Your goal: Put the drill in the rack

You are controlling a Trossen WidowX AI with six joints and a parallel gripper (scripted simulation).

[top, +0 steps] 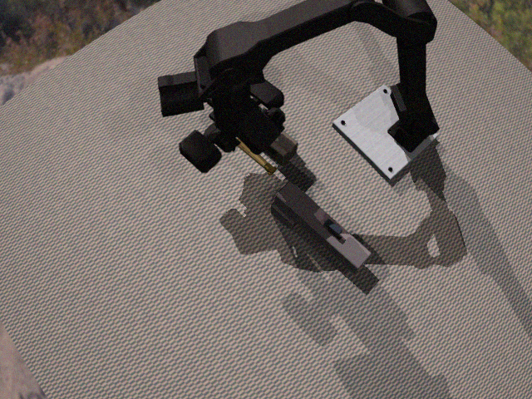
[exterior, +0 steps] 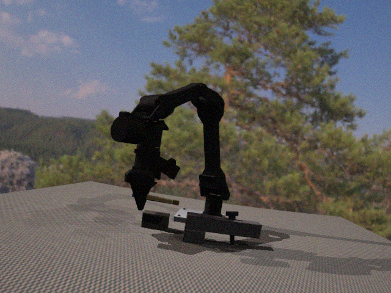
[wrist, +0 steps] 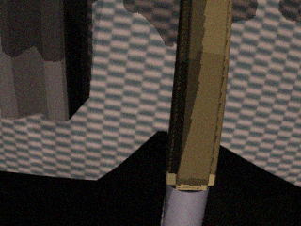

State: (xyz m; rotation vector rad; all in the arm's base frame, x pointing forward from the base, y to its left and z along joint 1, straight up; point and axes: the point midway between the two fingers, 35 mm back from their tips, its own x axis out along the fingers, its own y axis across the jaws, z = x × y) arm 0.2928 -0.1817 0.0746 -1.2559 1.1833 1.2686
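Now: gripper tip 40 mm to the right of the yellow drill and 30 mm below it. The rest, counted from my gripper tip: dark key 10 mm behind, 220 mm to the left, 10 mm below; then dark grey block 10 mm behind, 200 mm to the left, 20 mm below.
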